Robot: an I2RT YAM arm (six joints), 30 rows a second.
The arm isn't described. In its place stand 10 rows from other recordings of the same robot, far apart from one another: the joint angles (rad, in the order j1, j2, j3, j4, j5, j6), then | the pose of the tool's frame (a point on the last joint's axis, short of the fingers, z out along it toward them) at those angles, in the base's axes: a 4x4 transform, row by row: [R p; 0 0 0 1], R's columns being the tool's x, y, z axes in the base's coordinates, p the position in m.
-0.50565, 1.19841, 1.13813, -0.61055, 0.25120, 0.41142 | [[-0.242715, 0.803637, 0.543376, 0.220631], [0.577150, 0.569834, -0.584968, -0.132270], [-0.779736, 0.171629, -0.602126, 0.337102], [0, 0, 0, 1]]
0.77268, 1.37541, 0.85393, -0.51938, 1.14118, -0.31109 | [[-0.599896, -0.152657, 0.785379, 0.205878], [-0.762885, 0.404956, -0.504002, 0.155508], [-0.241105, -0.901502, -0.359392, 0.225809], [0, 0, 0, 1]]
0.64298, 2.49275, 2.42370, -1.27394, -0.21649, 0.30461 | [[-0.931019, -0.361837, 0.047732, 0.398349], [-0.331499, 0.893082, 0.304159, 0.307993], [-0.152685, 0.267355, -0.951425, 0.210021], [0, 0, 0, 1]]
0.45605, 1.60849, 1.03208, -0.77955, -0.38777, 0.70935 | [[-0.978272, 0.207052, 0.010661, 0.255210], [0.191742, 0.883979, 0.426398, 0.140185], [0.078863, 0.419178, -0.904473, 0.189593], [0, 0, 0, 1]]
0.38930, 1.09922, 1.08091, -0.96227, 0.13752, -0.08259 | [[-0.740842, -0.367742, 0.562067, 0.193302], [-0.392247, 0.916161, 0.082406, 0.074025], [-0.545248, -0.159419, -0.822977, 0.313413], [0, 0, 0, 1]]
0.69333, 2.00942, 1.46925, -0.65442, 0.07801, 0.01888 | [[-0.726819, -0.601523, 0.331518, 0.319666], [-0.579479, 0.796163, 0.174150, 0.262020], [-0.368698, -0.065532, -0.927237, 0.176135], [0, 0, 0, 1]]
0.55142, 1.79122, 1.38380, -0.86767, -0.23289, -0.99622 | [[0.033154, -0.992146, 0.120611, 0.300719], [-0.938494, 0.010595, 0.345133, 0.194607], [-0.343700, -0.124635, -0.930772, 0.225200], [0, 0, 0, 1]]
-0.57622, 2.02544, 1.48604, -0.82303, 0.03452, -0.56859 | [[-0.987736, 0.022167, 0.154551, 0.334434], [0.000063, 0.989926, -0.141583, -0.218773], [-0.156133, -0.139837, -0.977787, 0.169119], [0, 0, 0, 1]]
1.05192, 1.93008, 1.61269, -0.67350, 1.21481, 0.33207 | [[-0.407801, 0.089905, 0.908634, 0.233118], [-0.484989, 0.821824, -0.298981, 0.340927], [-0.773617, -0.562603, -0.291538, 0.268906], [0, 0, 0, 1]]
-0.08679, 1.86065, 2.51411, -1.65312, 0.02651, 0.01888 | [[-0.836066, 0.116731, 0.536067, 0.311486], [0.091688, 0.993090, -0.073249, -0.028049], [-0.540913, -0.012090, -0.840992, 0.470877], [0, 0, 0, 1]]
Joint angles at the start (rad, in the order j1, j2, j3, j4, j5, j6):
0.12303 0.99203 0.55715 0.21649 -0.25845 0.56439
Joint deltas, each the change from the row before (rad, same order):
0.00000 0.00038 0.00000 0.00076 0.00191 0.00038
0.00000 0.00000 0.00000 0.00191 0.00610 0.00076
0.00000 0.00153 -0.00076 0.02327 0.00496 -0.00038
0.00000 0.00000 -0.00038 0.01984 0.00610 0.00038
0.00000 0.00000 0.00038 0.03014 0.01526 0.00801
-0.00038 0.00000 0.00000 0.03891 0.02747 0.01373
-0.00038 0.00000 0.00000 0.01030 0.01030 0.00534
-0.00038 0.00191 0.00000 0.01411 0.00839 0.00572
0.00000 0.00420 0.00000 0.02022 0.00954 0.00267
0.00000 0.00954 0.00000 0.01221 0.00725 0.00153
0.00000 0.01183 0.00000 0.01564 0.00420 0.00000
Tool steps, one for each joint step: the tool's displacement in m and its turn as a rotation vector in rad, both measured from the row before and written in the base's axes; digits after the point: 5 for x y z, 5 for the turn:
0.00010 -0.00005 0.00000 -0.00002 -0.00029 -0.00194
0.00012 -0.00020 0.00019 -0.00038 -0.00178 -0.00612
0.00075 -0.00008 0.00187 0.00122 -0.02108 -0.00478
0.00044 -0.00016 0.00197 0.00162 -0.01932 -0.00606
0.00073 -0.00044 0.00335 0.00874 -0.02782 -0.01631
0.00086 -0.00095 0.00417 0.01422 -0.03456 -0.02932
0.00024 -0.00042 0.00111 0.00528 -0.00870 -0.01116
0.00055 -0.00032 0.00112 0.00617 -0.01049 -0.00924
0.00094 -0.00022 0.00130 0.00378 -0.01521 -0.00971
0.00171 -0.00005 -0.00072 0.00131 -0.00228 -0.00733
0.00206 0.00010 -0.00085 0.00020 -0.00381 -0.00419

